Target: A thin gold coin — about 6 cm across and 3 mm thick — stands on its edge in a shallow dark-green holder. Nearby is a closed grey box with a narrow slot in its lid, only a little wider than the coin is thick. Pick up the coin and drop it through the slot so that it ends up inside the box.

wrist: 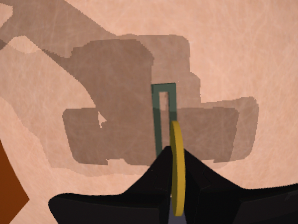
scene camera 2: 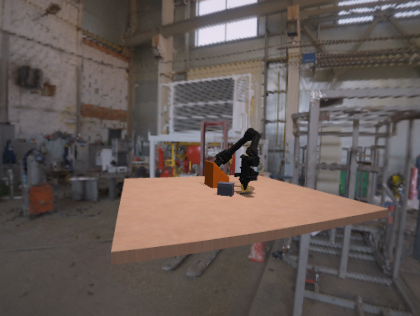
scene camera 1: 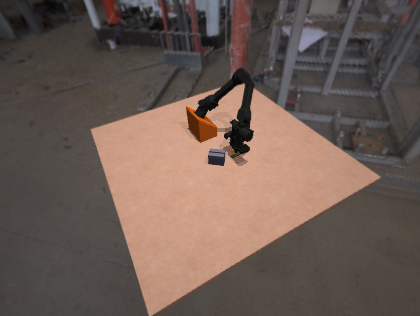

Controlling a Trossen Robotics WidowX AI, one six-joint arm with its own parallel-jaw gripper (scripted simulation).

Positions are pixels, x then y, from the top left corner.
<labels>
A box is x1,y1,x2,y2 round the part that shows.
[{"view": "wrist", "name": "my gripper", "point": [172,151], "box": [48,145,297,223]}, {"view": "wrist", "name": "gold coin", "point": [178,172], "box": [170,121,185,216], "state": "held by my gripper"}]
</labels>
